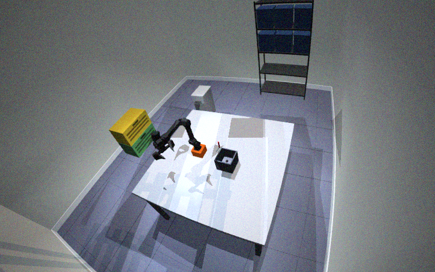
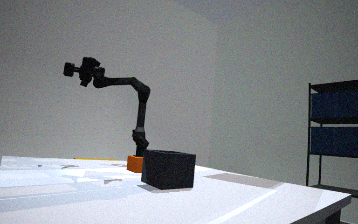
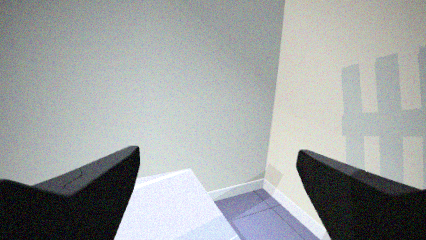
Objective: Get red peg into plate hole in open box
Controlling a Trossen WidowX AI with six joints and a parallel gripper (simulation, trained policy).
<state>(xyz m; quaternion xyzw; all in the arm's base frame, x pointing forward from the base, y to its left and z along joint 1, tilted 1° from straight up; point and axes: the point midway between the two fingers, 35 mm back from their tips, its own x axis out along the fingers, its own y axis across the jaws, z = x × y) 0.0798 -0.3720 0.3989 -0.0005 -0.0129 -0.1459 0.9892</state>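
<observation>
Now: gripper tip 40 mm short of the red peg, 530 mm to the right of it and 430 mm above it.
</observation>
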